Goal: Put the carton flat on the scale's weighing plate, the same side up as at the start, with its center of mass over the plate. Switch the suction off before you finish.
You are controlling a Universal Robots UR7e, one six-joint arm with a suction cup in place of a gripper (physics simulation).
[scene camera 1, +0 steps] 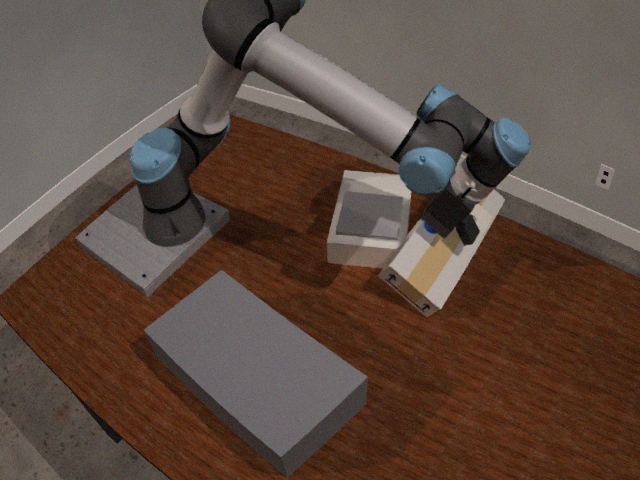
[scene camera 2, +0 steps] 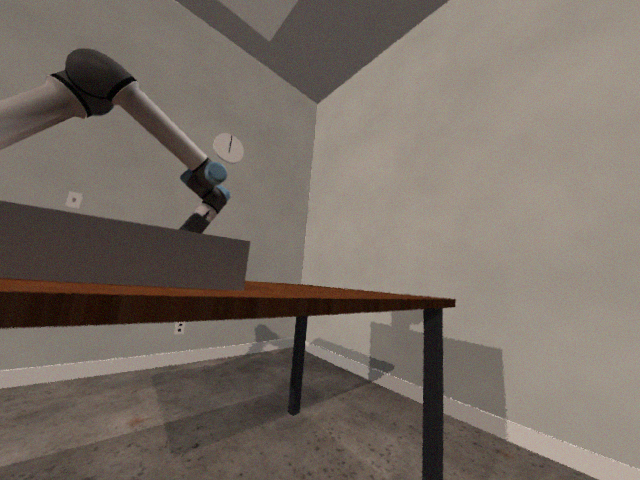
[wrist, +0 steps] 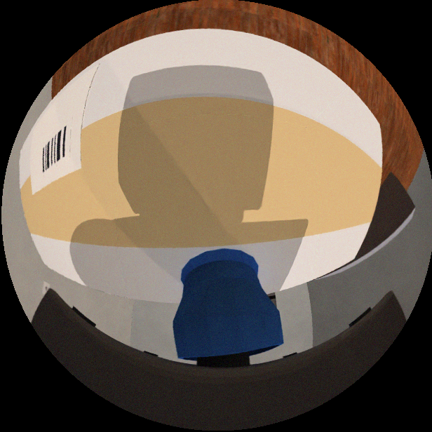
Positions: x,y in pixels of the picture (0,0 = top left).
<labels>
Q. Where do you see a large grey block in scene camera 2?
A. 51,245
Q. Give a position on a white carton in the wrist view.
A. At 182,142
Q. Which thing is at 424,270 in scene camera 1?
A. A white carton.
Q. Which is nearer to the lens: the white scale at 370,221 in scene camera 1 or the large grey block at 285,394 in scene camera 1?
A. The large grey block.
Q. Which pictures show the white scale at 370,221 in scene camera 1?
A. Scene camera 1 only.
</labels>
